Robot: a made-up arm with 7 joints.
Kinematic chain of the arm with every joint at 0, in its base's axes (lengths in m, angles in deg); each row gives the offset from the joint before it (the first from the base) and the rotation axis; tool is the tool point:
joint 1: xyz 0 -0.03 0.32 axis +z
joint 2: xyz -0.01 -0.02 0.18 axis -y
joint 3: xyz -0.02 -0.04 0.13 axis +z
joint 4: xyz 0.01 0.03 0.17 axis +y
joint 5: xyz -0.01 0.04 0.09 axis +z
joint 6: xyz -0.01 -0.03 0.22 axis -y
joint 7: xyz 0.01 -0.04 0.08 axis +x
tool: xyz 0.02 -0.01 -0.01
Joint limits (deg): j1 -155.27..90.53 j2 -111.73..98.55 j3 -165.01..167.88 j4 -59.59..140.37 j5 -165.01..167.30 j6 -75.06..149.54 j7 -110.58..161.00
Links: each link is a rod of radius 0.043 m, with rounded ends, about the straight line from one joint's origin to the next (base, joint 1, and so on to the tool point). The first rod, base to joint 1, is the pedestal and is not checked.
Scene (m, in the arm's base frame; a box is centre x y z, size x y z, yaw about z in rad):
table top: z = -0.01
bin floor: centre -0.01 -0.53 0 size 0.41 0.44 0.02 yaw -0.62
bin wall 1: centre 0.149 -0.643 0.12 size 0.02 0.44 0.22 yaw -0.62
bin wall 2: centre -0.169 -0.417 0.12 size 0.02 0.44 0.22 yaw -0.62
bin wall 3: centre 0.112 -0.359 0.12 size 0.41 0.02 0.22 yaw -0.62
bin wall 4: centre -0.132 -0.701 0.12 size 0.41 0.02 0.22 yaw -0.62
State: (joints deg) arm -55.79 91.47 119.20 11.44 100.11 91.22 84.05
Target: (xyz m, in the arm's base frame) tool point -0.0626 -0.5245 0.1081
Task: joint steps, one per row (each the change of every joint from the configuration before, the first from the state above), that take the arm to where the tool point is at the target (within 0.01 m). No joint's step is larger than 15 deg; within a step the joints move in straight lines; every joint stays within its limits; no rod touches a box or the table.
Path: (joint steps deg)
1: 14.32 -3.45 3.80 5.64 2.49 0.29 -0.34
2: 14.32 -3.46 3.80 5.64 2.50 0.30 -0.35
3: 14.33 -3.45 3.80 5.63 2.49 0.29 -0.34
4: 14.32 -3.45 3.80 5.64 2.49 0.29 -0.35
5: 14.32 -3.46 3.79 5.64 2.50 0.30 -0.34
6: 14.32 -3.45 3.80 5.64 2.49 0.29 -0.35
7: 14.32 -3.45 3.80 5.64 2.49 0.29 -0.34
8: 14.33 -3.46 3.80 5.64 2.50 0.30 -0.35
9: 14.32 -3.45 3.80 5.63 2.49 0.29 -0.34
10: 14.32 -3.45 3.80 5.64 2.50 0.29 -0.35
11: -3.71 13.87 3.56 -10.30 1.64 -6.92 -0.27
12: -3.72 13.87 3.57 -10.30 1.65 -6.93 -0.28
13: -3.71 13.87 3.56 -10.30 1.65 -6.92 -0.28

